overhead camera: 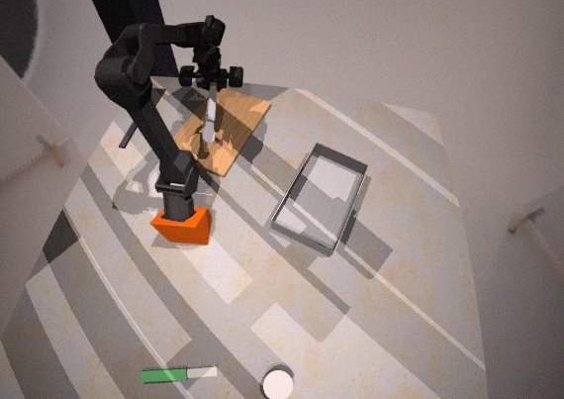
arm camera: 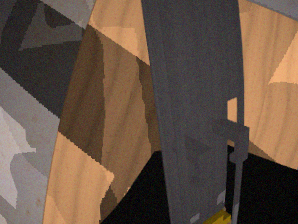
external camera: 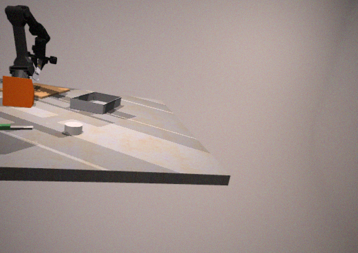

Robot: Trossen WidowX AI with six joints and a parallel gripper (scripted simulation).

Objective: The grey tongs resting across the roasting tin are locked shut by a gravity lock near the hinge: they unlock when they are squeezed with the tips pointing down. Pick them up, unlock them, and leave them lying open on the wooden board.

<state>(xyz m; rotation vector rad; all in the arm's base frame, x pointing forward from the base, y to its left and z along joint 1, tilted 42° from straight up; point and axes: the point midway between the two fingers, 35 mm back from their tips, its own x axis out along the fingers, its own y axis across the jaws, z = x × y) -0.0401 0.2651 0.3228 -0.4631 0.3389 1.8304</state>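
The wooden board is 12 cm below my gripper tip, 4 cm to the right of it and 1 cm ahead of it. The rest, counted from my gripper tip: tin (40 cm ahead, 24 cm to the right, 10 cm below); black spatula (32 cm behind, 13 cm below, 2 cm to the right); yellow lock piece (3 cm above, 2 cm to the right, 1 cm ahead).
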